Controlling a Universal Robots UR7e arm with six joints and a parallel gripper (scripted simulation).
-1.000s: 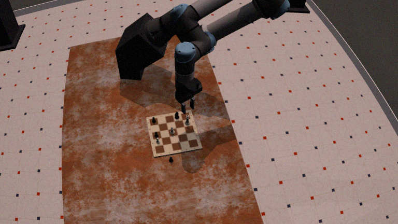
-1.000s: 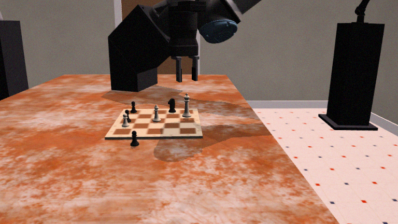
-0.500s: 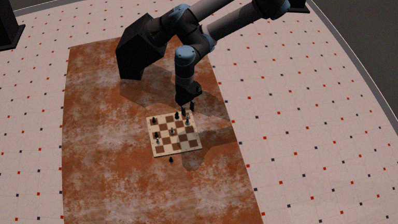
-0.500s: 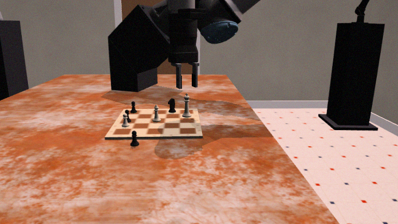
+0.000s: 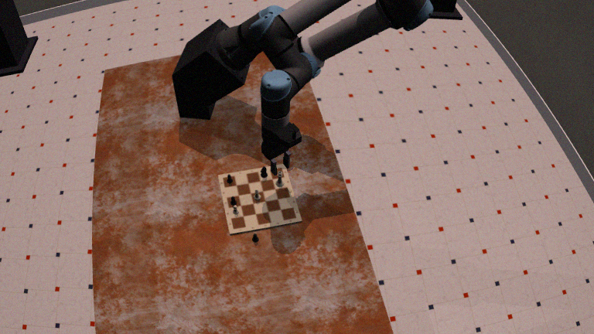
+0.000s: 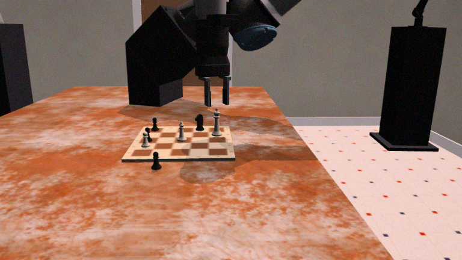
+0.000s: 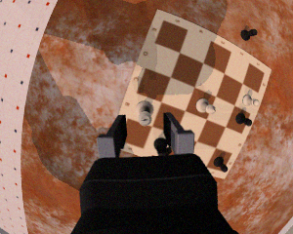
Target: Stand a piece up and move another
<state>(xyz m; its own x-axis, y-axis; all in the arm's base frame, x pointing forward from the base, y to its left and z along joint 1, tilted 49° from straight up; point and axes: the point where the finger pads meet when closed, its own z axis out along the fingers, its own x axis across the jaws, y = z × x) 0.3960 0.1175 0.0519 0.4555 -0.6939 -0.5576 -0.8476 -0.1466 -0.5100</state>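
The white queen is 6 cm below my hand. The rest, counted from my hand: black knight: 7 cm below, 5 cm to the right, 4 cm behind; then chessboard: 9 cm below, 7 cm to the right, 5 cm ahead; then white bishop: 8 cm to the right, 7 cm below, 4 cm ahead.
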